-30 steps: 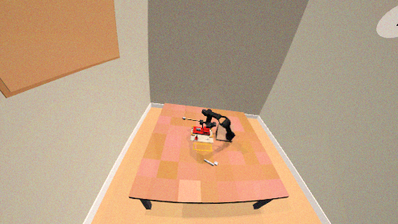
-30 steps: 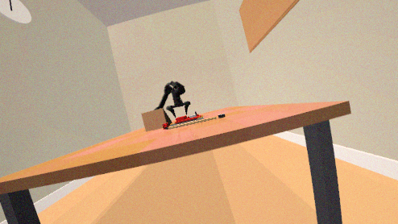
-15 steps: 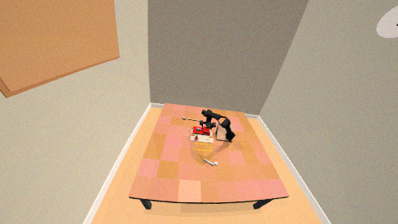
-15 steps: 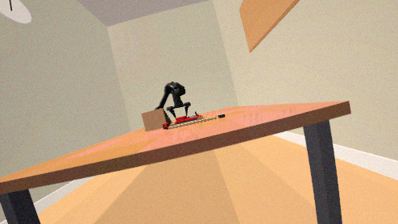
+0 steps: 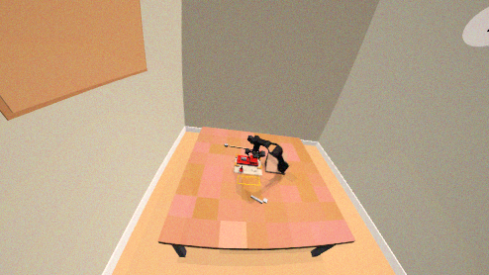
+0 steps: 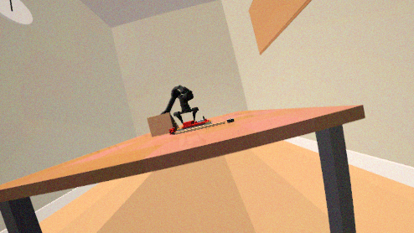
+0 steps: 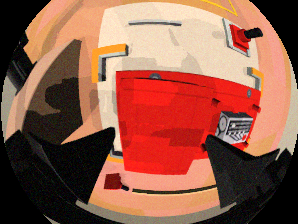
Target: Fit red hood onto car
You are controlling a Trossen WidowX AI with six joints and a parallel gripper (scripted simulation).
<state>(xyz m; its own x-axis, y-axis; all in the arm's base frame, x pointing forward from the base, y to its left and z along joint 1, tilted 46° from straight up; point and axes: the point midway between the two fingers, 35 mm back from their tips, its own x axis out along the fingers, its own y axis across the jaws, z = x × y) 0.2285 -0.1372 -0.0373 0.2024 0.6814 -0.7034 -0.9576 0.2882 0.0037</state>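
My gripper tip is right at the red hood. The rest, counted from my gripper tip: pale jig (6 cm ahead, 2 cm to the left, 3 cm below); then engine (9 cm ahead, 1 cm to the right, 2 cm below); then grey bolt-like part (5 cm ahead, 41 cm to the left, 3 cm below).
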